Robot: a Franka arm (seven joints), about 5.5 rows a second.
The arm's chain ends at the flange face. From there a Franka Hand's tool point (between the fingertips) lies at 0.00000 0.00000 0.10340 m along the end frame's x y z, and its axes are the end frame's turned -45 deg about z.
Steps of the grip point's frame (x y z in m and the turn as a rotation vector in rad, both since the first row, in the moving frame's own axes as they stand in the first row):
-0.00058, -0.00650, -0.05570, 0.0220, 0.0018, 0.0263
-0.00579, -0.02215, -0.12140, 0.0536, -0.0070, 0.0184
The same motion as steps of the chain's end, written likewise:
-0.00355, -0.00243, -0.05567, 0.0168, -0.0143, 0.0263
-0.01536, -0.00812, -0.12125, 0.0330, -0.0429, 0.0184

